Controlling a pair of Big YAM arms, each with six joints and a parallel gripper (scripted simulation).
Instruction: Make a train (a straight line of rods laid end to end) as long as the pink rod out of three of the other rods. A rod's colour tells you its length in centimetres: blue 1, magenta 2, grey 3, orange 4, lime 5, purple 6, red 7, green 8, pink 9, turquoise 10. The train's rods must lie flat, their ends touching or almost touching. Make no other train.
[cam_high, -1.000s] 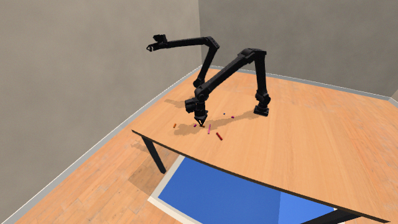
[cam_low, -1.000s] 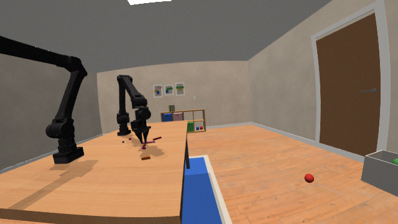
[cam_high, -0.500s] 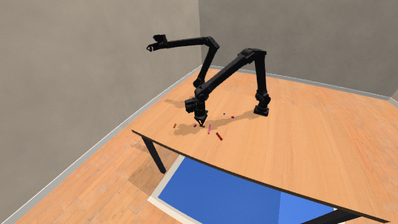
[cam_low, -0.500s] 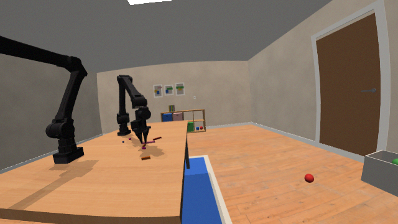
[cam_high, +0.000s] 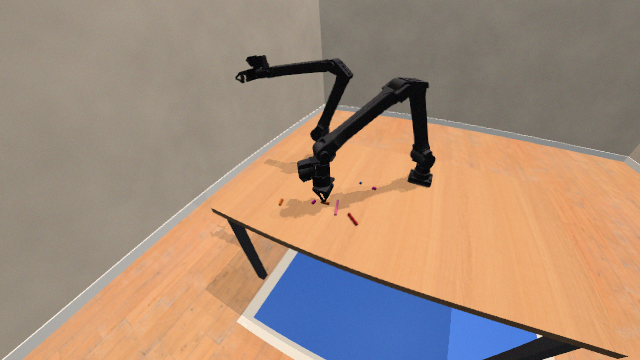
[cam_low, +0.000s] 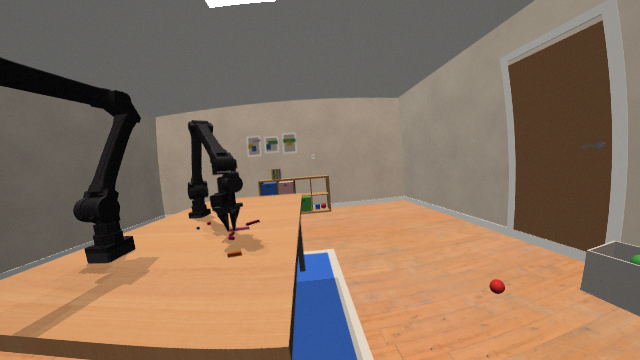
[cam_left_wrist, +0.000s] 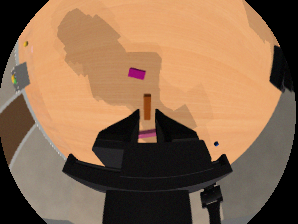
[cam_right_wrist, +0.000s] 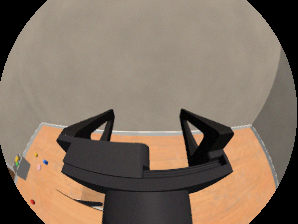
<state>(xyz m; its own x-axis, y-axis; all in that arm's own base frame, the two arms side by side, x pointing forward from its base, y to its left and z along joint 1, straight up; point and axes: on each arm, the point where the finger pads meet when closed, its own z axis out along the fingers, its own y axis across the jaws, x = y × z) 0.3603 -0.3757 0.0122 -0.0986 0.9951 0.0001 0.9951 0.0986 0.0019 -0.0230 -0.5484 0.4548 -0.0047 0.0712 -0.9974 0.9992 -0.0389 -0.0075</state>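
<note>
My left gripper is now 6 cm to the right of the pink rod and 2 cm above it. From my left hand the other things lie so: tiny blue rod (21 cm behind, 10 cm to the left, 2 cm below); red rod (15 cm to the left, 4 cm ahead, 2 cm below).
</note>
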